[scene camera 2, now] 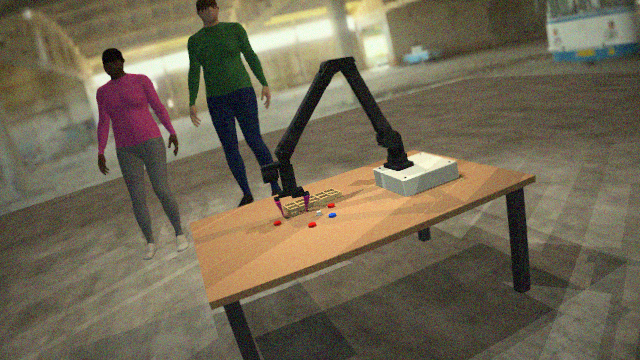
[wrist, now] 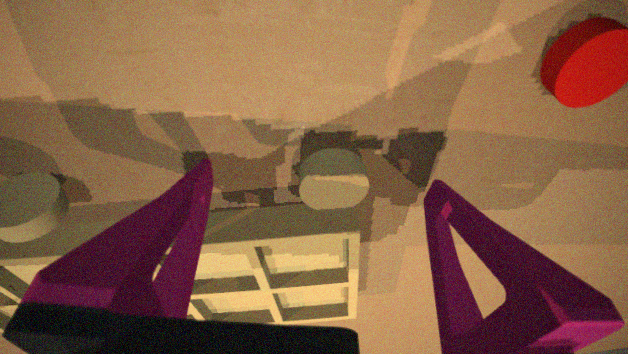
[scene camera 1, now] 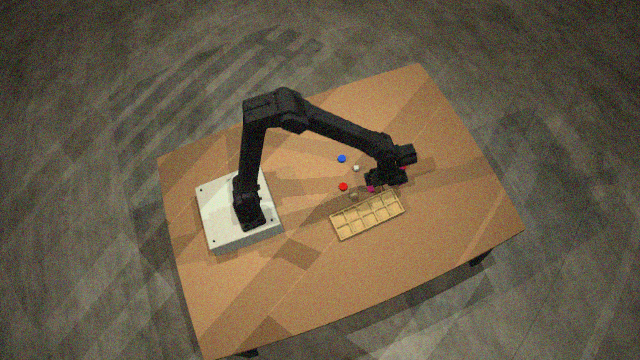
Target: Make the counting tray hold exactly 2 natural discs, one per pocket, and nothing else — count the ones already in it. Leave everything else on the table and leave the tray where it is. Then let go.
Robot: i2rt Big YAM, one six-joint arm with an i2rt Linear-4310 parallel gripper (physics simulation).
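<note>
The pale wooden counting tray [scene camera 1: 372, 226] [wrist: 353, 280] lies on the table; no disc shows in its visible pockets. One natural disc [wrist: 334, 192] lies on the table just outside the tray's long side. In the wrist view it shows between the spread fingertips, not gripped. A second natural disc [scene camera 1: 354, 196] [wrist: 27, 205] lies beside the same side, farther left in the wrist view. My gripper [scene camera 1: 386, 185] [scene camera 2: 295, 213] [wrist: 324, 180] is open and empty, with magenta fingers pointing down above the table near that side of the tray. In scene camera 1 it hides part of this area.
Red discs [scene camera 1: 343, 186] [scene camera 2: 312, 224] [wrist: 592, 70], a blue disc [scene camera 1: 341, 158] [scene camera 2: 332, 215] and a small white cube [scene camera 1: 356, 168] [scene camera 2: 319, 213] lie on the table around the gripper, outside the tray. The arm's white base box [scene camera 1: 220, 220] [scene camera 2: 420, 180] stands at the other end.
</note>
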